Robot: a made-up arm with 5 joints.
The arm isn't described. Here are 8 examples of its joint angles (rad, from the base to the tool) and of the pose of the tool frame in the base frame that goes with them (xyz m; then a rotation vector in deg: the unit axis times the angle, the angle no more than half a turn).
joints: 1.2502 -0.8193 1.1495 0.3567 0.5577
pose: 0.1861 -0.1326 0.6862 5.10 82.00 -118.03
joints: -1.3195 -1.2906 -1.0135 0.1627 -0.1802
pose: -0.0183 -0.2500 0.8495 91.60 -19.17 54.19
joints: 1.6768 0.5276 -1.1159 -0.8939 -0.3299
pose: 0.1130 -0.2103 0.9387 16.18 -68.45 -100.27
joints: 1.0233 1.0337 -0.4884 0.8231 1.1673
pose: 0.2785 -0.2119 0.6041 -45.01 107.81 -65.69
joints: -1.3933 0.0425 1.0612 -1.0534 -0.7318
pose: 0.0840 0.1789 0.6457 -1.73 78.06 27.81
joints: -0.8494 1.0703 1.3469 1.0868 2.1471
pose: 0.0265 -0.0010 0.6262 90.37 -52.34 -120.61
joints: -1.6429 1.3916 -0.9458 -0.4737 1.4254
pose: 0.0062 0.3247 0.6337 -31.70 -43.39 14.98
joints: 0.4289 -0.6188 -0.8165 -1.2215 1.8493
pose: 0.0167 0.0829 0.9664 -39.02 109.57 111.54
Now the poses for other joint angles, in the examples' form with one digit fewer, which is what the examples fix.
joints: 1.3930 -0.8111 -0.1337 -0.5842 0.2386
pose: 0.141 -0.011 0.958 3.2 -74.3 -112.2
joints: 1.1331 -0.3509 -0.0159 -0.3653 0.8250
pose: 0.211 -0.140 0.899 -16.1 -19.9 -136.7
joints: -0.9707 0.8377 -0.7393 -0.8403 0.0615
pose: 0.223 0.267 0.798 25.4 12.7 7.2
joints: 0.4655 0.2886 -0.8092 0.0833 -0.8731
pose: 0.311 -0.082 0.903 70.2 25.6 -43.0
